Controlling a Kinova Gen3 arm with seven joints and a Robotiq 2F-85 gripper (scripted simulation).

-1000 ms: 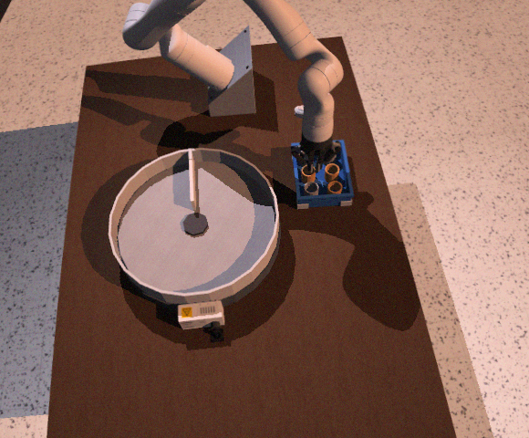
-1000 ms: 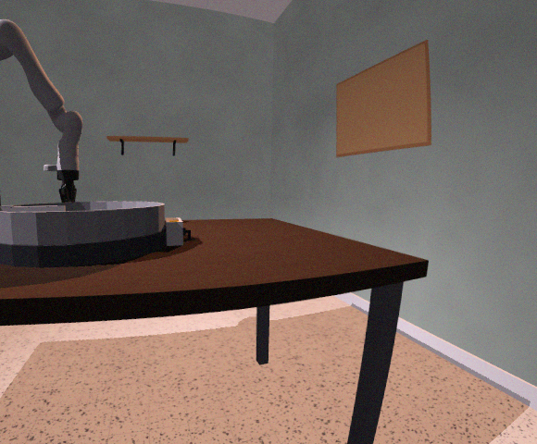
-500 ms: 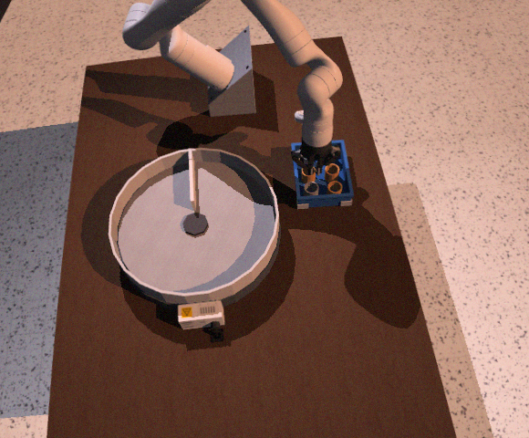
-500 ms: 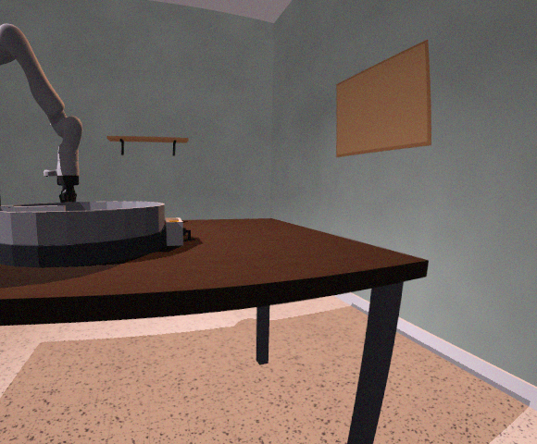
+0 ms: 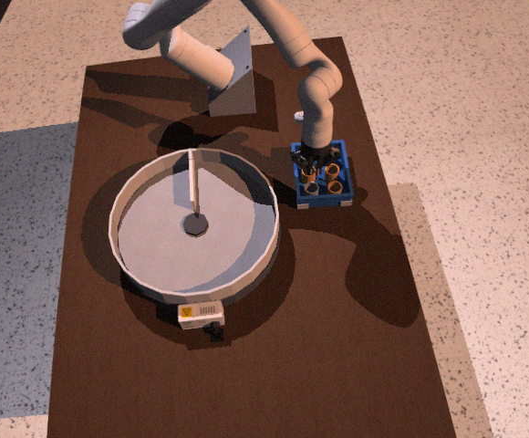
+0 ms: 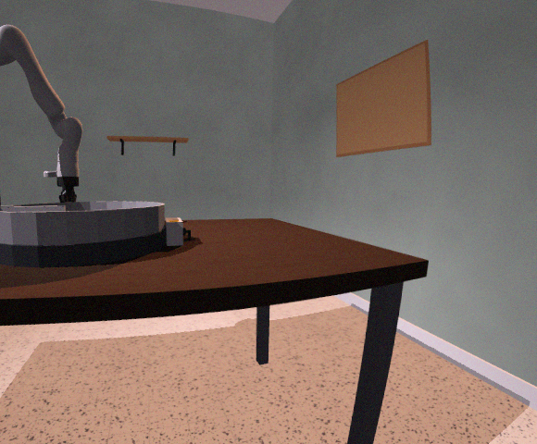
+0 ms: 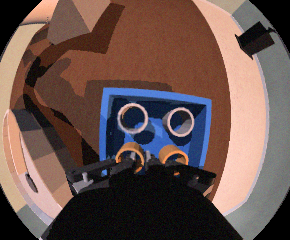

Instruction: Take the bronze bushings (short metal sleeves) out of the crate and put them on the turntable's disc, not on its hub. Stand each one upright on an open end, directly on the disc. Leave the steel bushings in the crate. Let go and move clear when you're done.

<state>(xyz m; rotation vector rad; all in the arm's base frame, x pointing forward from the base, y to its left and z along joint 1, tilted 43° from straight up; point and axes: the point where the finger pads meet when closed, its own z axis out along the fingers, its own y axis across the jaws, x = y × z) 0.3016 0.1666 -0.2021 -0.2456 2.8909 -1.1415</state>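
Right now my hand is 2 cm to the right of the blue crate and 2 cm above it. From my hand the other things lie so: turntable: 20 cm ahead, 30 cm to the right, 1 cm above; then grey turntable disc: 18 cm ahead, 30 cm to the right, 1 cm above.
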